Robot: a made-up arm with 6 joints.
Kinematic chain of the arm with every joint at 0, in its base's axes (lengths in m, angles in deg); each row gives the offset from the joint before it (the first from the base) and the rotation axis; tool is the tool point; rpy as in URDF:
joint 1: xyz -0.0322 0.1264 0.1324 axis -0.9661 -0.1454 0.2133
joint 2: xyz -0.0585 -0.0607 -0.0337 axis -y
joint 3: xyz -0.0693 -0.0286 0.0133 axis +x
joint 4: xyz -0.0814 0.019 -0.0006 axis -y
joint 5: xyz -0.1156 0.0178 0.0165 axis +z
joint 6: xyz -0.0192 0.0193 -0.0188 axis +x
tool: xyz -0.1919 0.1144 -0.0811 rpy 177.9 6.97 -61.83
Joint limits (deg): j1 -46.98..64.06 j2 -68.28..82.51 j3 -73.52..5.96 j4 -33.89..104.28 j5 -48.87..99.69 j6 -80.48..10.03
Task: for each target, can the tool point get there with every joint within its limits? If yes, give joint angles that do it. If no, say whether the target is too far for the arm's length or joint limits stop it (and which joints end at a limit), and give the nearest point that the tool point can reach.
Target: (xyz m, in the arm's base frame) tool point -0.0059 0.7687 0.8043
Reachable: no: too far | nearest point -0.1883 0.4190 0.5025 | short by 0.497 m
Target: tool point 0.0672 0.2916 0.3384
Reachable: no: joint limits stop it (at a limit: joint 1, joint 2, joint 3, joint 4, joint 5) | nearest point 0.0477 0.2791 0.2259 | short by 0.115 m
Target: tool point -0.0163 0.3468 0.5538
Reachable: no: joint limits stop it (at a limit: joint 2, joint 4, joint 6) | nearest point -0.0762 0.3047 0.5025 | short by 0.089 m
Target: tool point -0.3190 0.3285 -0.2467
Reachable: yes | joints -25.54 30.83 -12.49 19.48 -33.94 -70.94
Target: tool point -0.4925 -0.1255 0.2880
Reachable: yes | joints 25.26 -43.99 -65.84 21.99 -26.07 -59.30
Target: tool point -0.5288 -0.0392 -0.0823
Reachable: yes | joints -9.98 32.52 -43.40 -9.45 80.47 2.59
